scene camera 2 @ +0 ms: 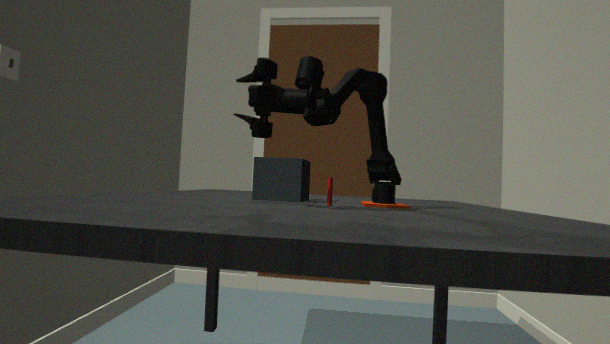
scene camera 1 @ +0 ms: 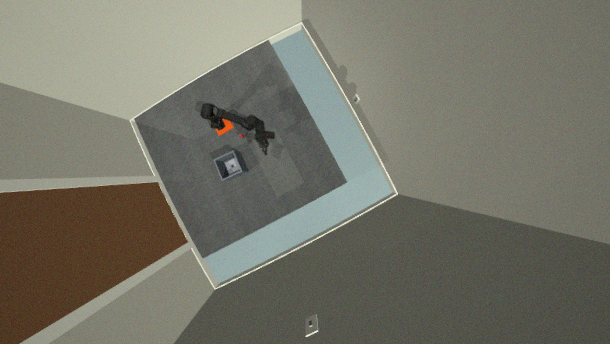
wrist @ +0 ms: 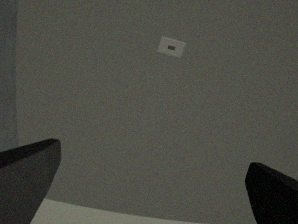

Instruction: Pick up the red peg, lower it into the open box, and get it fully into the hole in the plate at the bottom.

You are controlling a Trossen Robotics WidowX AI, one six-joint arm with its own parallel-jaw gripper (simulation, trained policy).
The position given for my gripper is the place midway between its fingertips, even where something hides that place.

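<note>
Looking at the scene, I can see my gripper [scene camera 2: 235, 97], and the wrist view gives me a sight of my gripper [wrist: 156, 163] too.
</note>
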